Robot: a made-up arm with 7 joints. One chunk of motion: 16 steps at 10 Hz.
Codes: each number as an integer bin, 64 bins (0 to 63) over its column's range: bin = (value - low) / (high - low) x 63, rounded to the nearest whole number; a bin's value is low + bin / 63 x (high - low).
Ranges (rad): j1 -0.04..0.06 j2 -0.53..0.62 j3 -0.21..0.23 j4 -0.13..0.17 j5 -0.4..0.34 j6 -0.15..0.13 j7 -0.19..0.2
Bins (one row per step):
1: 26 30 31 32 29 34 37
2: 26 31 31 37 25 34 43
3: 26 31 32 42 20 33 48
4: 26 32 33 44 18 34 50
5: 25 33 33 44 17 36 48
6: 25 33 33 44 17 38 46
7: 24 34 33 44 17 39 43
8: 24 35 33 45 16 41 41
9: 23 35 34 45 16 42 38
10: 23 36 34 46 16 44 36
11: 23 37 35 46 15 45 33
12: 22 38 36 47 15 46 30
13: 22 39 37 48 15 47 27
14: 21 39 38 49 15 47 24
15: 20 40 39 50 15 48 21
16: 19 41 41 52 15 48 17
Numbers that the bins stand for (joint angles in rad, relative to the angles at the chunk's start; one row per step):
1: 0.0013 0.0176 0.0065 0.0224 -0.0594 0.0011 0.0390
2: 0.0013 0.0359 0.0065 0.0462 -0.1063 0.0011 0.0762
3: 0.0013 0.0359 0.0135 0.0700 -0.1651 -0.0033 0.1071
4: 0.0013 0.0541 0.0205 0.0795 -0.1886 0.0011 0.1195
5: -0.0003 0.0724 0.0205 0.0795 -0.2003 0.0100 0.1071
6: -0.0003 0.0724 0.0205 0.0795 -0.2003 0.0189 0.0948
7: -0.0019 0.0906 0.0205 0.0795 -0.2003 0.0233 0.0762
8: -0.0019 0.1089 0.0205 0.0843 -0.2121 0.0322 0.0638
9: -0.0035 0.1089 0.0275 0.0843 -0.2121 0.0367 0.0452
10: -0.0035 0.1271 0.0275 0.0890 -0.2121 0.0456 0.0329
11: -0.0035 0.1454 0.0344 0.0890 -0.2238 0.0500 0.0143
12: -0.0051 0.1637 0.0414 0.0938 -0.2238 0.0544 -0.0043
13: -0.0051 0.1819 0.0484 0.0986 -0.2238 0.0589 -0.0229
14: -0.0067 0.1819 0.0554 0.1033 -0.2238 0.0589 -0.0414
15: -0.0083 0.2002 0.0624 0.1081 -0.2238 0.0633 -0.0600
16: -0.0098 0.2184 0.0763 0.1176 -0.2238 0.0633 -0.0848

